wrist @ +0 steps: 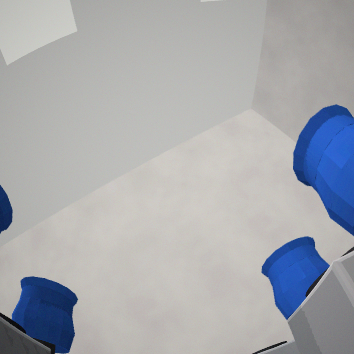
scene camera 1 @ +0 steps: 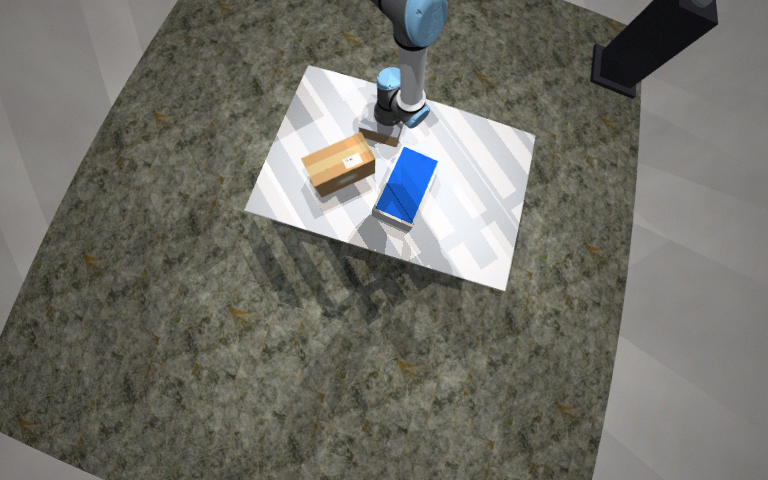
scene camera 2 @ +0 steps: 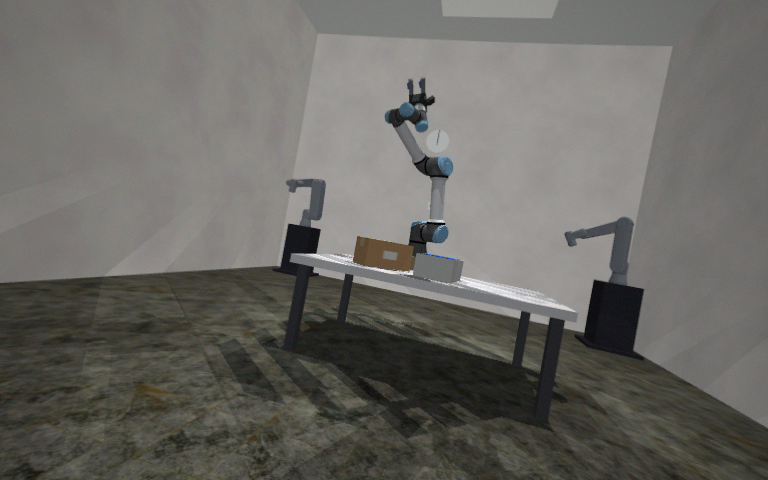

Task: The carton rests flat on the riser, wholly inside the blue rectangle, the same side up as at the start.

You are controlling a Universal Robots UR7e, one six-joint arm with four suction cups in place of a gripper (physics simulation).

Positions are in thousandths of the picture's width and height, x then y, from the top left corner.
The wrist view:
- my suction head: 894,434
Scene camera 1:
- brown carton: 433,351, on the table
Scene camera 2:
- grey riser: 572,559, on the table
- brown carton: 482,526
